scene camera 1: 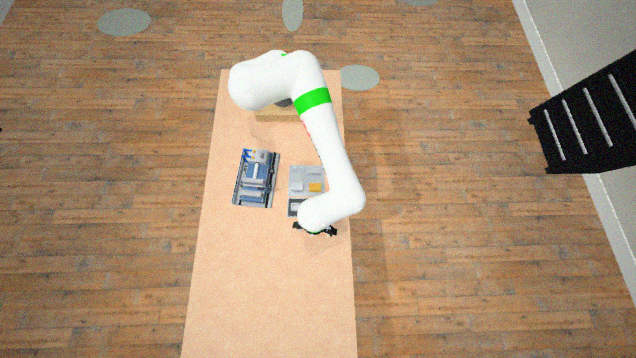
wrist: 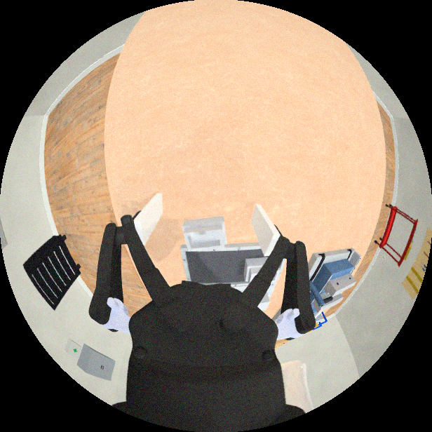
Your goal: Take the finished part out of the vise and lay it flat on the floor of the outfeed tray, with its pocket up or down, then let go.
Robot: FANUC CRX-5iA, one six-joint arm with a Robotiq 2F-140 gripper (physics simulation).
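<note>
My gripper point(scene camera 1: 315, 229) point(wrist: 207, 207) is open and empty, with its fingers wide apart, beside the tray's end. A light grey block point(wrist: 205, 232) with a recess lies at the tray's rim, below and between the fingers in the wrist view; whether it touches the rim I cannot tell. In the scene view the arm hides it. The dark-floored tray point(scene camera 1: 291, 201) point(wrist: 215, 267) holds another light grey block point(scene camera 1: 295, 206) point(wrist: 254, 264) at one side. The blue and grey vise point(scene camera 1: 256, 175) point(wrist: 335, 270) stands left of the tray in the scene view; whether its jaws hold a part is unclear.
A grey plate point(scene camera 1: 299, 175) with an orange block point(scene camera 1: 315, 187) adjoins the tray on the robot's side. The table's right edge runs close beside the gripper in the scene view. A black rack point(scene camera 1: 550, 107) and a red cart point(wrist: 388, 230) stand off the table.
</note>
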